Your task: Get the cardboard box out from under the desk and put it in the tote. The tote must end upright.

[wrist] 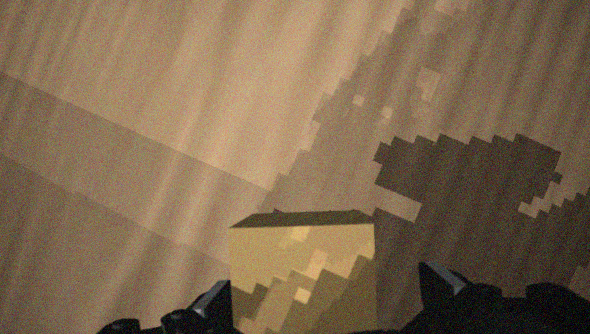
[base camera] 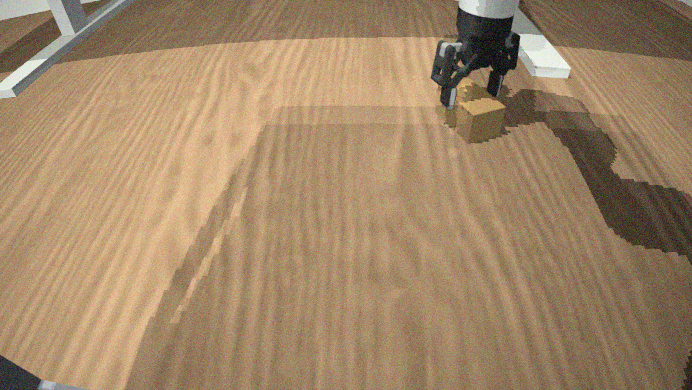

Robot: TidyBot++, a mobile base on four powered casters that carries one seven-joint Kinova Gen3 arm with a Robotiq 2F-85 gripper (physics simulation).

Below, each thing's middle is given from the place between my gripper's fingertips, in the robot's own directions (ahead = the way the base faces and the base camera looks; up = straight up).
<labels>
Now: hand 1 cm past the tan cardboard box (base camera: 477, 115) and 1 cm above it.
</labels>
